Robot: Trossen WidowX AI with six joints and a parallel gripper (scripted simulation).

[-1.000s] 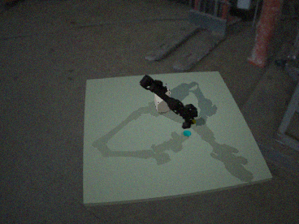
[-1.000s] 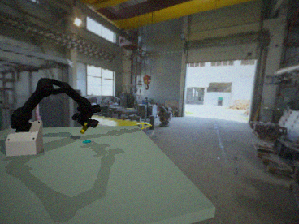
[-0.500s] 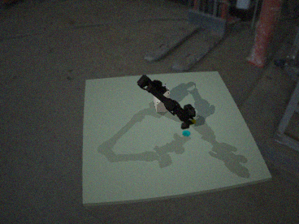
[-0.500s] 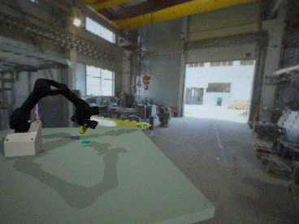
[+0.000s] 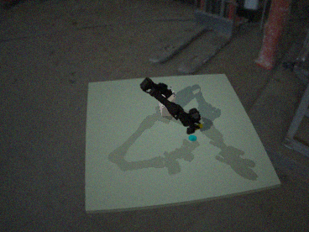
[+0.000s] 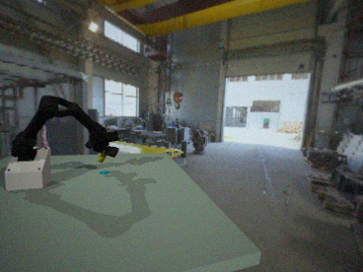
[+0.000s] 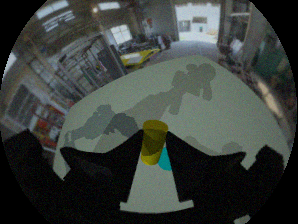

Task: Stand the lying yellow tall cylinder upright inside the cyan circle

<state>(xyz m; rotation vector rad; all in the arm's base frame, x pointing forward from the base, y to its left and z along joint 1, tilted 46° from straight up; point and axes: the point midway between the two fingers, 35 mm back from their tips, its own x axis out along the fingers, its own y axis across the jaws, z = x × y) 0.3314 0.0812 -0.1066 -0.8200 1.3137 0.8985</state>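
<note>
Right now the cyan circle is 4 cm to the right of my gripper tip and 11 cm below it. From my gripper tip the other things lie so: yellow cylinder (1 cm behind, 1 cm to the right, 2 cm below).
</note>
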